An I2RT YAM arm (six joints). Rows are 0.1 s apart.
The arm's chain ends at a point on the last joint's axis. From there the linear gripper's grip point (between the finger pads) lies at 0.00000 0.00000 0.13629 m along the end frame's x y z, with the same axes.
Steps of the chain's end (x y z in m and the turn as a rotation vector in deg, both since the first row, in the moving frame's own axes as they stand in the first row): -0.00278, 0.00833, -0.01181, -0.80, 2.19, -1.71; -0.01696, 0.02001, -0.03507, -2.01, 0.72, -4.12; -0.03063, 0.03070, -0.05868, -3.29, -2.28, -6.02; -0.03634, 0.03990, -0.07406, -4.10, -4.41, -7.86; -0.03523, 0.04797, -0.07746, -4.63, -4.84, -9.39; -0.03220, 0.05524, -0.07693, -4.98, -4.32, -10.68; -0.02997, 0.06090, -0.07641, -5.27, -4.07, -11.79; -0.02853, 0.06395, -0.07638, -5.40, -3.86, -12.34
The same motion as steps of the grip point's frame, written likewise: 0.00246, 0.01015, -0.01192, -0.80, 2.19, -1.71; -0.01508, 0.02472, -0.03516, -2.01, 0.72, -4.12; -0.03563, 0.03879, -0.05901, -3.29, -2.28, -6.02; -0.04611, 0.05032, -0.07481, -4.10, -4.41, -7.86; -0.04577, 0.05985, -0.07839, -4.63, -4.84, -9.39; -0.04129, 0.06795, -0.07783, -4.98, -4.32, -10.68; -0.03828, 0.07431, -0.07733, -5.27, -4.07, -11.79; -0.03624, 0.07765, -0.07729, -5.40, -3.86, -12.34
